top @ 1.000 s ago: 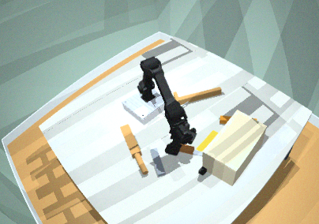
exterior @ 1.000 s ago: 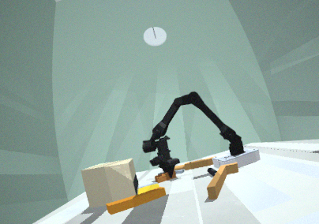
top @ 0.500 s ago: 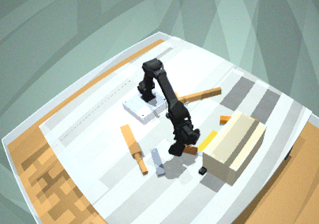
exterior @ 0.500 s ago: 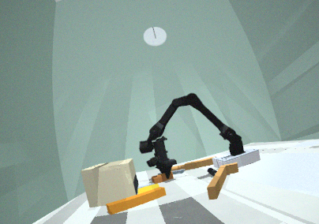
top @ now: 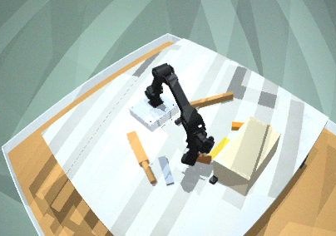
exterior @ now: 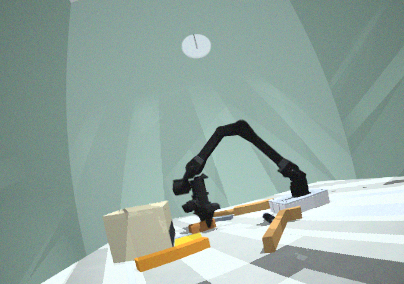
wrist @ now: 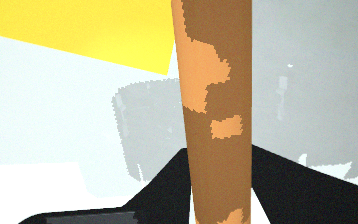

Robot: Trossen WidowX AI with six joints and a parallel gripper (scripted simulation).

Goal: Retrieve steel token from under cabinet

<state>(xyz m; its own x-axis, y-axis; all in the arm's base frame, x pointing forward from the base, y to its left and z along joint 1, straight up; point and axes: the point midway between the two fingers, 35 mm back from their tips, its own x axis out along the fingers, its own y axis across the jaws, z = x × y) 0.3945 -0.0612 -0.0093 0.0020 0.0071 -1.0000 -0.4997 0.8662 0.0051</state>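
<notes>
Now: the grey flat bar 150 mm to the right of my gripper tip and 30 mm behind it. The rest, counted from my gripper tip: orange paddle 200 mm to the right, 150 mm behind, 10 mm above; then orange bar 330 mm to the left, 70 mm ahead, 10 mm above.
</notes>
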